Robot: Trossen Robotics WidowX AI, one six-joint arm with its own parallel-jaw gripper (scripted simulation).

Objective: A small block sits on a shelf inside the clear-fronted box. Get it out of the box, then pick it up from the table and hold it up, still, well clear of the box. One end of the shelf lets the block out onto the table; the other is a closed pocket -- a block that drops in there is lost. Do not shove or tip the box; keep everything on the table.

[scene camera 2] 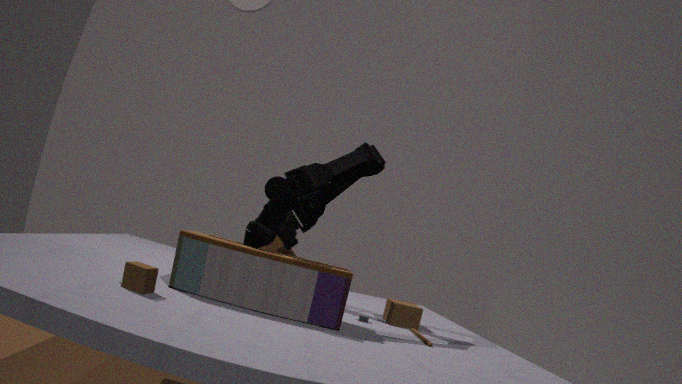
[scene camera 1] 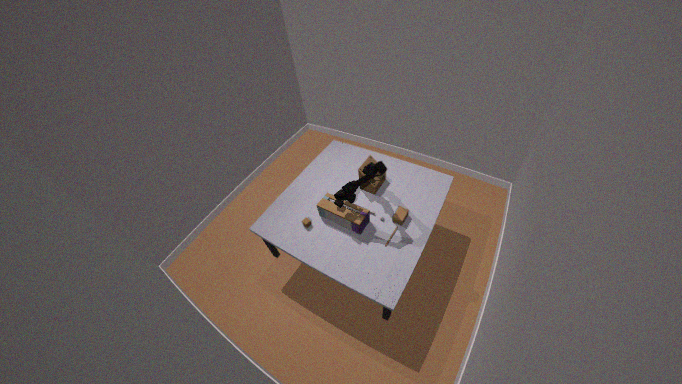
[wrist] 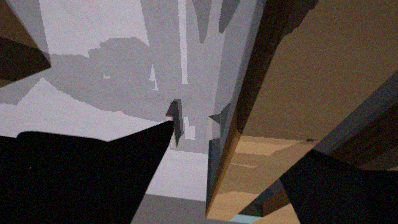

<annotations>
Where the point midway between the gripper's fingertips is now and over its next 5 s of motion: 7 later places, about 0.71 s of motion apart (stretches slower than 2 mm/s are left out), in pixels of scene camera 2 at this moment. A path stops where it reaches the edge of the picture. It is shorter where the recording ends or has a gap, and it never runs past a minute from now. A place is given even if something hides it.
The gripper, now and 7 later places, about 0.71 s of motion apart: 244, 260; 218, 251; 218, 225; 213, 221; 211, 218; 206, 227; 200, 262; 197, 274
</annotations>
